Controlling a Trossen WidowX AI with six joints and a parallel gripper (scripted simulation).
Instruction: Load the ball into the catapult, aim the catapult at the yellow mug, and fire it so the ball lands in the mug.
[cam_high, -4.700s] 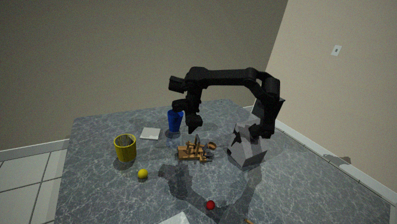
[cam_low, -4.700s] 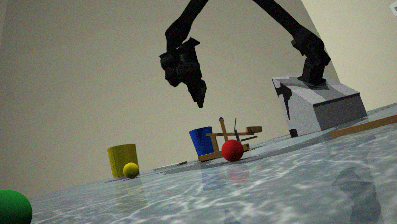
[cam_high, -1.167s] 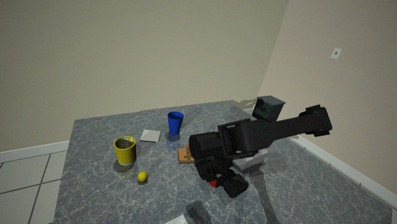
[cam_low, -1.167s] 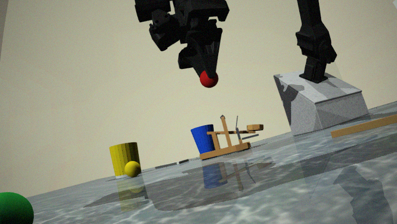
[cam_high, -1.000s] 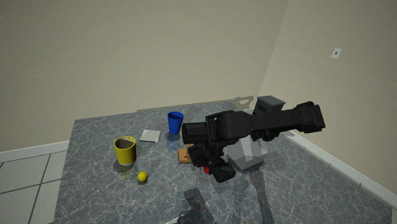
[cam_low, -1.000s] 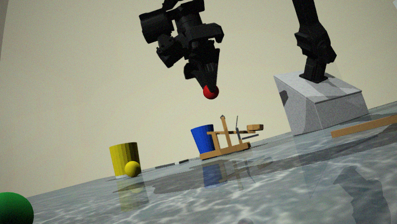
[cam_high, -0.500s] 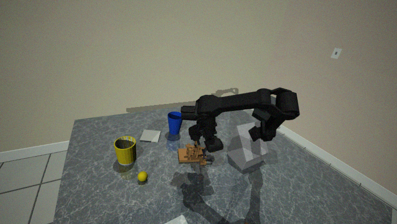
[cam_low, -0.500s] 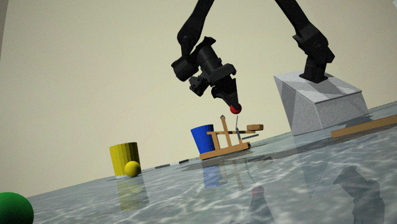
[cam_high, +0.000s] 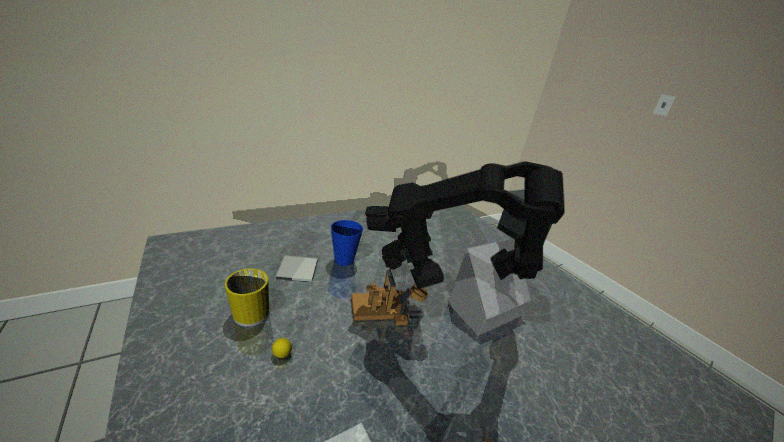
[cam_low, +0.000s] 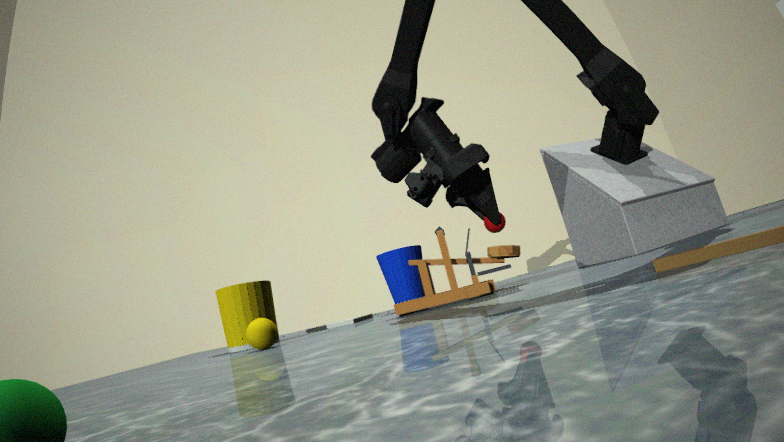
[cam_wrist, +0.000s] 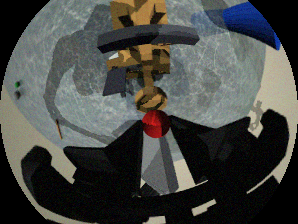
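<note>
Right now my gripper tip is 60 mm short of the wooden catapult, 10 mm to the left of it and 40 mm above it. Round my gripper tip: yellow ball 350 mm ahead, 40 mm to the right, 70 mm below; red ball 10 mm above; blue cup 60 mm ahead, 270 mm to the right, 60 mm below.
</note>
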